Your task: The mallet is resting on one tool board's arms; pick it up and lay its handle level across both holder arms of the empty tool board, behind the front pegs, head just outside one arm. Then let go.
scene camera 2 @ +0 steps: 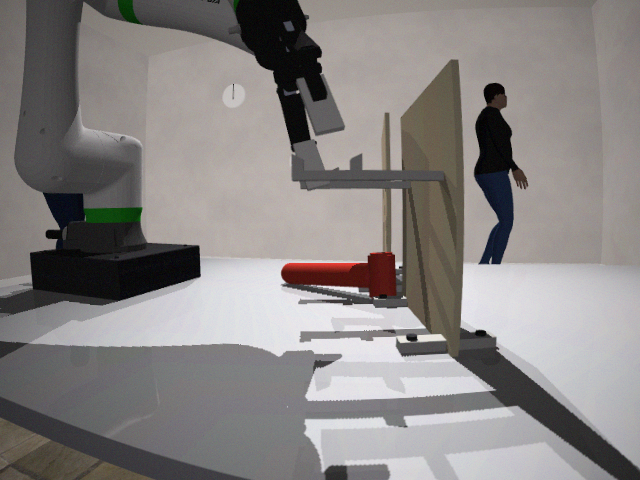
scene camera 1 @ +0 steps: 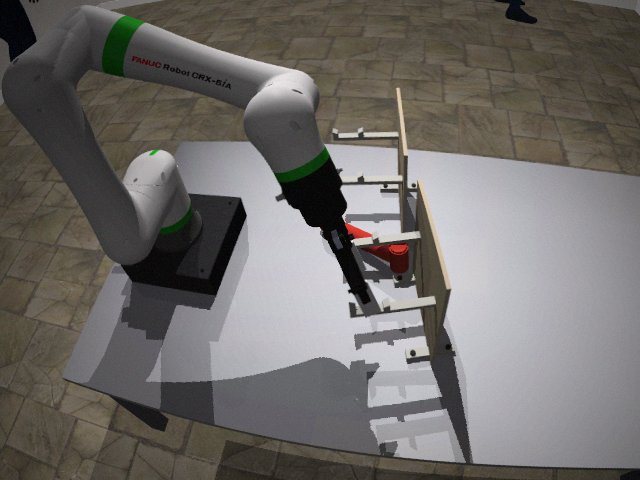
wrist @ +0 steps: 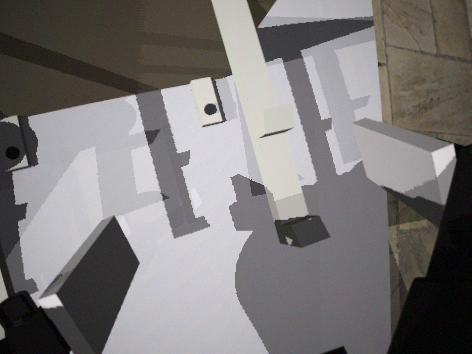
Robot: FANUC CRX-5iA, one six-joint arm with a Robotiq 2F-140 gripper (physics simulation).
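Where they show: gripper, fingertip midpoint: [scene camera 2: 323, 163] [scene camera 1: 365, 291] [wrist: 240, 196]; arm's base, origin of the base link: [scene camera 2: 114, 248] [scene camera 1: 177, 230].
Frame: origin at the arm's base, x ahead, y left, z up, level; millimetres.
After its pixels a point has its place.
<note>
The red mallet [scene camera 1: 398, 260] {x 566, y -101, z -21 mm} [scene camera 2: 382, 273] {x 568, y -102, z -29 mm} lies low at table level beneath the near tool board [scene camera 1: 433, 258] {x 619, y -250, z 183 mm} [scene camera 2: 434, 155] {x 622, y -273, z 136 mm} [wrist: 100, 40] {x 616, y -219, z 57 mm}, its head by the board's far foot and its handle pointing toward the robot base. The near board's near holder arm [scene camera 1: 413, 304] {x 582, y -304, z 115 mm} [scene camera 2: 398, 175] {x 576, y -311, z 110 mm} [wrist: 252, 80] {x 558, y -302, z 115 mm} and far holder arm [scene camera 1: 395, 239] {x 555, y -148, z 116 mm} carry no mallet. The far tool board [scene camera 1: 401, 149] {x 580, y 39, z 196 mm} [scene camera 2: 386, 180] also has two empty arms [scene camera 1: 379, 135] {x 536, y 166, z 137 mm} [scene camera 1: 377, 179] {x 524, y 7, z 137 mm}. My gripper [scene camera 1: 364, 297] {x 494, y -279, z 128 mm} [scene camera 2: 321, 156] {x 494, y -279, z 128 mm} [wrist: 240, 196] {x 494, y -279, z 128 mm} is open and empty, tilted at the near arm's front end. One pad reaches down beside that arm.
The near board's near foot [scene camera 1: 417, 354] {x 601, y -325, z -64 mm} [scene camera 2: 421, 342] {x 600, y -330, z -65 mm} [wrist: 204, 102] {x 599, y -316, z -64 mm} sits bolted on the white table [scene camera 1: 527, 310] {x 880, y -225, z -76 mm} [scene camera 2: 542, 320] {x 787, y -227, z -76 mm}. The black robot base [scene camera 1: 204, 268] {x 104, y -121, z -5 mm} [scene camera 2: 155, 268] {x 136, y -51, z -34 mm} stands to the left. Upright pegs [scene camera 1: 386, 303] {x 531, y -309, z 130 mm} [scene camera 2: 356, 162] {x 532, y -316, z 123 mm} [wrist: 278, 119] {x 530, y -306, z 130 mm} rise from the holder arms.
</note>
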